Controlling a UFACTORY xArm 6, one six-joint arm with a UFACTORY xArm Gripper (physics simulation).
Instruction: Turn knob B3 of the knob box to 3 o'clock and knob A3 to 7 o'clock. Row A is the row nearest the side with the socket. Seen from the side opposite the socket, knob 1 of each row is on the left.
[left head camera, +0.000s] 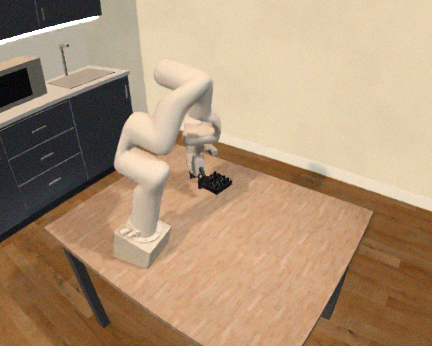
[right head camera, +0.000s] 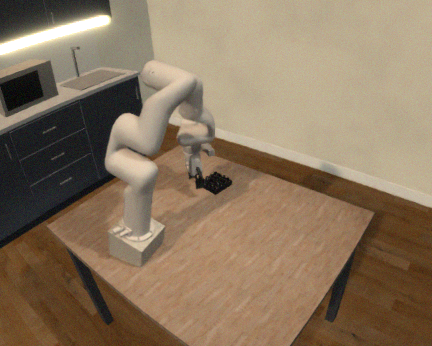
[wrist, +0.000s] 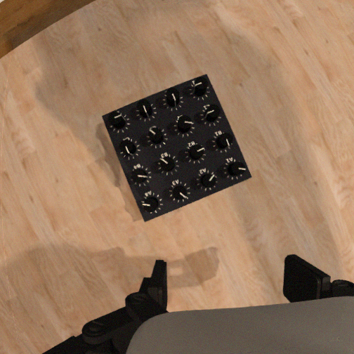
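Where they show: gripper, fingertip midpoint: (left head camera: 197, 182) (right head camera: 196, 182); arm's base, origin of the base link: (left head camera: 143, 229) (right head camera: 136, 228).
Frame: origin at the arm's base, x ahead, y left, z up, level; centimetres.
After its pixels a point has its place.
Note:
The black knob box (left head camera: 215, 183) @[x 46.6, y 7.9, z -8.8 cm] (right head camera: 218, 183) @[x 46.6, y 5.6, z -7.8 cm] (wrist: 154, 147) lies flat on the table, its labels upside down in the wrist view. Row A is its lowest row there. Knob B3 (wrist: 167, 164) has its white line towards the upper left of that view, roughly 5 o'clock in the box's own sense. Knob A3 (wrist: 179, 192) has its line towards the lower right, roughly 11 o'clock. My gripper (left head camera: 197, 178) @[x 37.9, y 10.3, z -4.8 cm] (right head camera: 195, 180) @[x 37.9, y 10.3, z -4.8 cm] (wrist: 226, 278) is open and empty, beside the box on the row A side, touching no knob. The socket cannot be made out.
The wooden table (left head camera: 260, 235) @[x 33.9, y -26.3, z -11.6 cm] (right head camera: 260, 240) @[x 33.1, y -29.2, z -11.6 cm] bears the arm's base block (left head camera: 132, 248) @[x -7.2, y -2.1, z -2.8 cm] (right head camera: 126, 247) @[x -7.1, y -2.4, z -2.9 cm] at its left. The other knobs stand close around B3 and A3. Dark kitchen drawers (left head camera: 47, 157) (right head camera: 57, 157) stand beyond the table's left side, and a wall behind it.

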